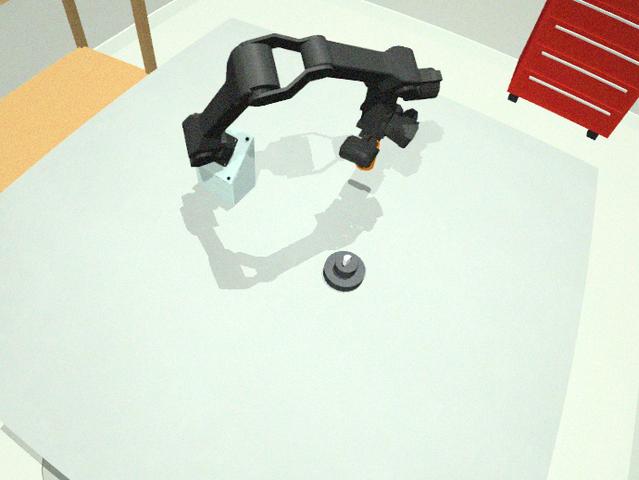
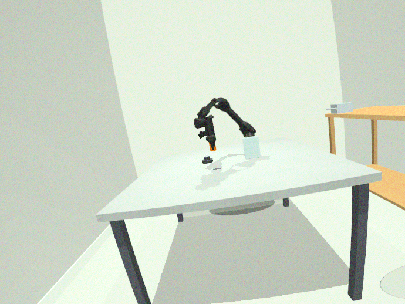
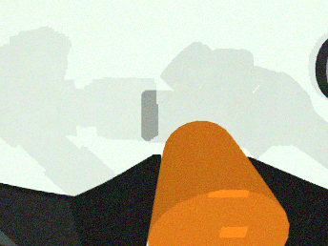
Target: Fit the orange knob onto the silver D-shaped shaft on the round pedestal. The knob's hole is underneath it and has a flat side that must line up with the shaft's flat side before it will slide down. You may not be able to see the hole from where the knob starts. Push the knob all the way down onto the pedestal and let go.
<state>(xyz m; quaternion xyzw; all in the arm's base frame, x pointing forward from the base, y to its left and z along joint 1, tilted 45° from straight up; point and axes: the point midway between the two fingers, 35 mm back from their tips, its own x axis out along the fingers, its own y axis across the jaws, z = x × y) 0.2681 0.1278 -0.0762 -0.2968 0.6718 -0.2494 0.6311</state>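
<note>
The orange knob is 30 mm above my gripper tip. The rest, counted from my gripper tip: round pedestal (190 mm to the right, 100 mm below, 80 mm ahead).
</note>
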